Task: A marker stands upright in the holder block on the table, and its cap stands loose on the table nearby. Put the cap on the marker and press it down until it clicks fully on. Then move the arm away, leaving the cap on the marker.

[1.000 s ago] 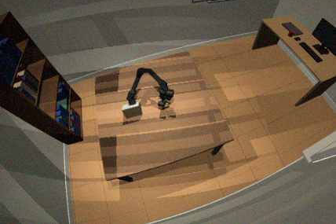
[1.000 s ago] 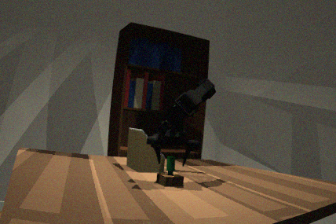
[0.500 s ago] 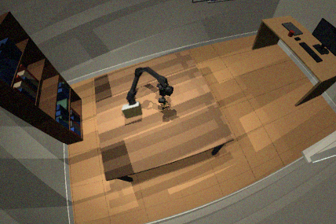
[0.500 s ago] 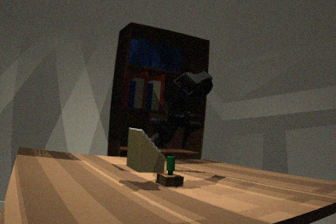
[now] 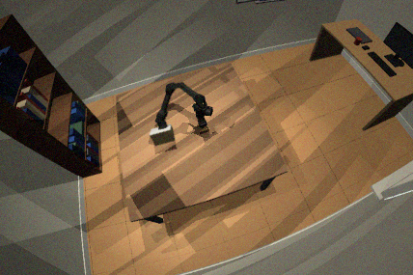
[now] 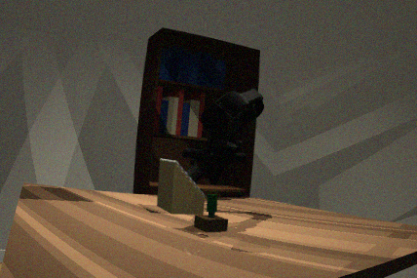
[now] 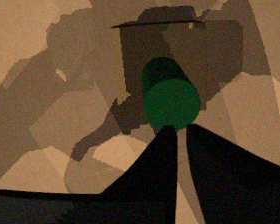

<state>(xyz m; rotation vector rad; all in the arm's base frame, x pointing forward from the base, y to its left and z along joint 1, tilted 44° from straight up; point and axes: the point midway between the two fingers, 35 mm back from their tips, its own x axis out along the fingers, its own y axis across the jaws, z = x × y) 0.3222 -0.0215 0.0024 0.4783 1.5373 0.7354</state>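
My gripper tip is now 60 mm above the green cap. The rest, counted from my gripper tip: dark marker 60 mm below; holder block 120 mm below.
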